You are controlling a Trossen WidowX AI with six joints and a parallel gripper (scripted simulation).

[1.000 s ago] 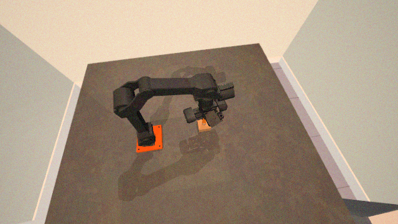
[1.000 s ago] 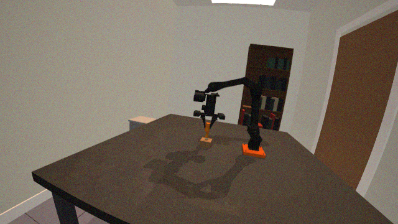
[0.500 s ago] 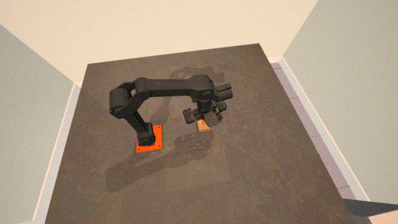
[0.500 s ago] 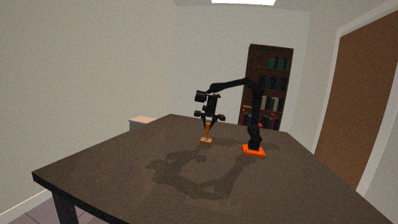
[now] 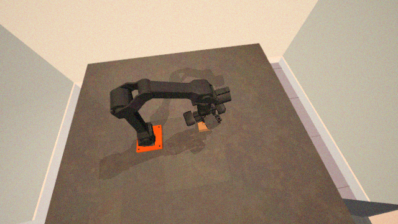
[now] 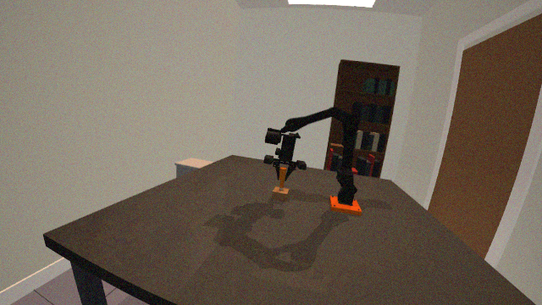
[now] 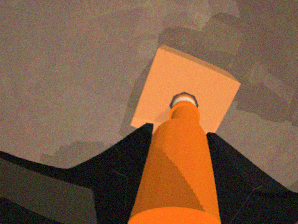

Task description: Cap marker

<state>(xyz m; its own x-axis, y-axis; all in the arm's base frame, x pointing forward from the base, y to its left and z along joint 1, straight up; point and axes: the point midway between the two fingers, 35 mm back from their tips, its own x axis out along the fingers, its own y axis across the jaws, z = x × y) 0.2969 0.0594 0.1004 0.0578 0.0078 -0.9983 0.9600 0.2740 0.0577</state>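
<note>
Now: the holder block 70 mm below my gripper tip. The rest, counted from my gripper tip: orange cap: 30 mm above.
</note>
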